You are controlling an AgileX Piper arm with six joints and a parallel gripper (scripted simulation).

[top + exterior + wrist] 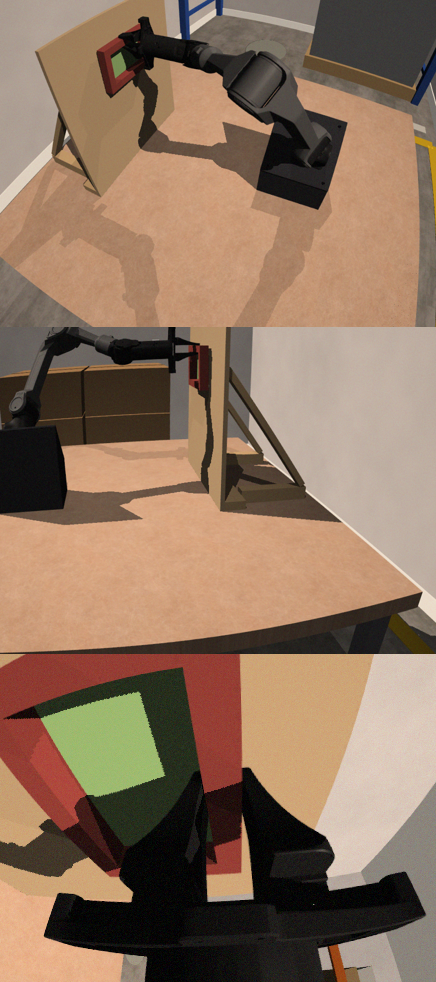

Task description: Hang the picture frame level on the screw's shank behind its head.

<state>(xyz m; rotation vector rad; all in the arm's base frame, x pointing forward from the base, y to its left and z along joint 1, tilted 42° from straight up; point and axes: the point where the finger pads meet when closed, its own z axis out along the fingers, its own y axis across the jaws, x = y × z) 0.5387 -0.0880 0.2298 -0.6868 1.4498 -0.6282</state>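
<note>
My hand is 10 mm short of the picture frame and 50 mm above it. The rest, counted from my hand: tan board 30 mm ahead, 170 mm below.
</note>
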